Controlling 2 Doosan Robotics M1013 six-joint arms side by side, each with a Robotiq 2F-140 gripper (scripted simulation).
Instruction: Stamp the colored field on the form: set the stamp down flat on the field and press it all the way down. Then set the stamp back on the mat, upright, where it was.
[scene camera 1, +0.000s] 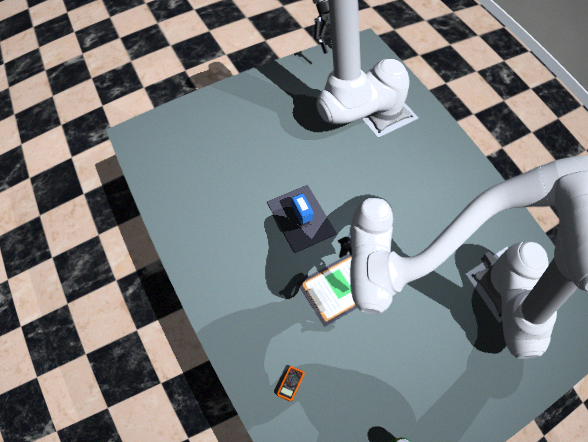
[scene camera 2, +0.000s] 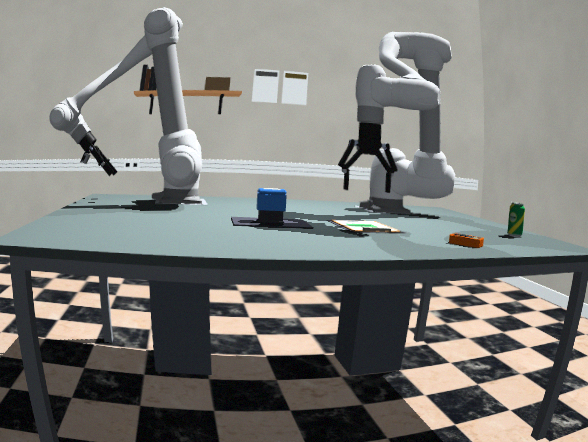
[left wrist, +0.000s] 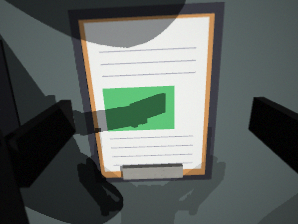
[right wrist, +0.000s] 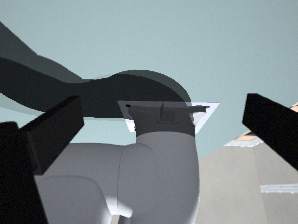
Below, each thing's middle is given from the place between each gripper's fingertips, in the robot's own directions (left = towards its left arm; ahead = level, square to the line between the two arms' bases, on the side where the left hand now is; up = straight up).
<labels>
I see my left gripper (scene camera 2: 367, 191) 3 cm short of the blue stamp (scene camera 2: 271, 202), 31 cm to the left of it and 7 cm above it. Round my left hand: dark mat (scene camera 1: 320, 229) 3 cm ahead, 31 cm to the right, 12 cm below.
Now: right hand 51 cm short of the blue stamp, 64 cm to the right of it and 7 cm above it. The rest, counted from my right hand: dark mat: 51 cm ahead, 64 cm to the left, 12 cm below.
</labels>
